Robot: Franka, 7 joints.
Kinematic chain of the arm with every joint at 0, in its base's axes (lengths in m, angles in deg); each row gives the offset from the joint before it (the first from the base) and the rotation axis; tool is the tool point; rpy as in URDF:
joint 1: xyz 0 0 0.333 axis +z
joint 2: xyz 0 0 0 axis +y
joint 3: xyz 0 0 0.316 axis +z
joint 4: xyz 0.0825 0 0 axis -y
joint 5: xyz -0.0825 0 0.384 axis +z
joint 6: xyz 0 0 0 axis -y
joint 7: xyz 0.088 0 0 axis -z
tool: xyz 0 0 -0.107 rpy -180 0 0
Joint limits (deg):
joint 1: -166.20..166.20
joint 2: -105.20..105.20
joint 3: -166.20..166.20
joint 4: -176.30..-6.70
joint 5: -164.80..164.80
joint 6: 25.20..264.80
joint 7: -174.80..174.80
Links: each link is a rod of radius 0.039 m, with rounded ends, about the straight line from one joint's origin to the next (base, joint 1, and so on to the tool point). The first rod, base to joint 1, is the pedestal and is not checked.
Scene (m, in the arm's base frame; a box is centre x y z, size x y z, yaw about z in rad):
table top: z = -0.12
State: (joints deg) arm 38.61 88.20 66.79 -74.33 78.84 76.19 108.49
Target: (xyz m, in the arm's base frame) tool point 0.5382 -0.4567 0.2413
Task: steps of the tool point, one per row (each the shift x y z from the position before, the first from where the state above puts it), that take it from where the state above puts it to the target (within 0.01 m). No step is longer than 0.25 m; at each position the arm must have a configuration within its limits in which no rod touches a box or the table.
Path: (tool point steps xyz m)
1: 0.2146 -0.0455 0.0055
2: 0.1915 -0.1136 0.0024
3: 0.1459 -0.1703 -0.0011
4: 0.0839 -0.2087 -0.0041
5: 0.0124 -0.2239 -0.0070
6: -0.0595 -0.2144 -0.0094
7: -0.1234 -0.1814 -0.0115

